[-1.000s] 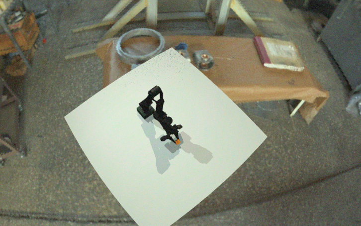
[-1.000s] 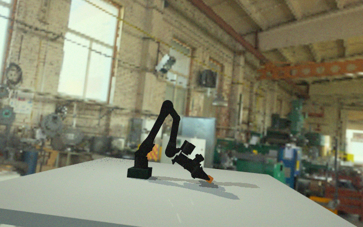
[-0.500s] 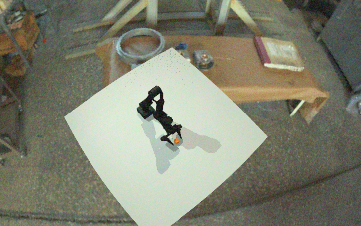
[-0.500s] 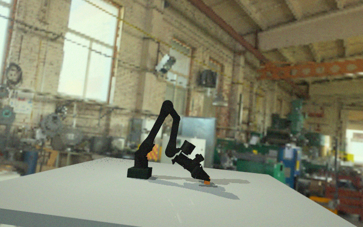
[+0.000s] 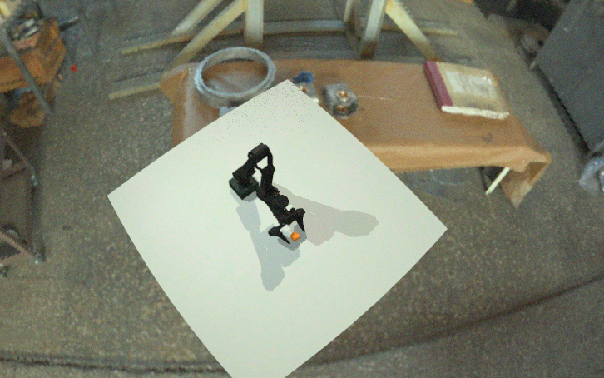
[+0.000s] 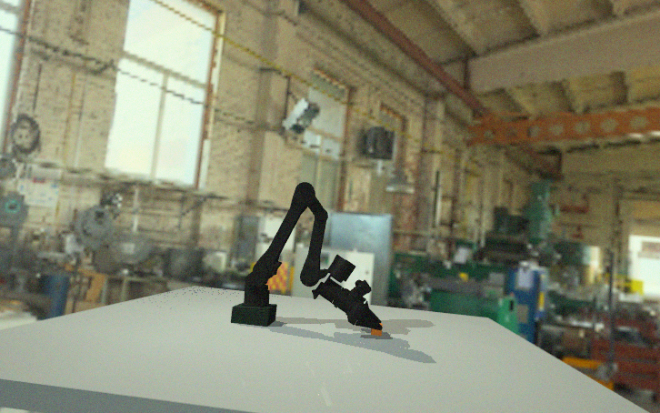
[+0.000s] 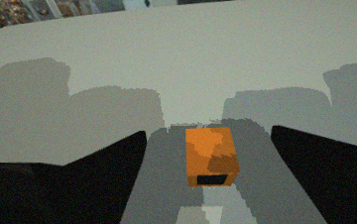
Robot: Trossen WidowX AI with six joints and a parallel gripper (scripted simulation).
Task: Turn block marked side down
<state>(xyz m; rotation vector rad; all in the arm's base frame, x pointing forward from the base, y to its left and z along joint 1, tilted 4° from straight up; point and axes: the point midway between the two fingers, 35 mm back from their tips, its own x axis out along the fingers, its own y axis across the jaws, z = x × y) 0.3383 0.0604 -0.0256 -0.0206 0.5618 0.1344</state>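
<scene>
Now: the orange block 20 mm behind my gripper tip and 10 mm below it.
</scene>
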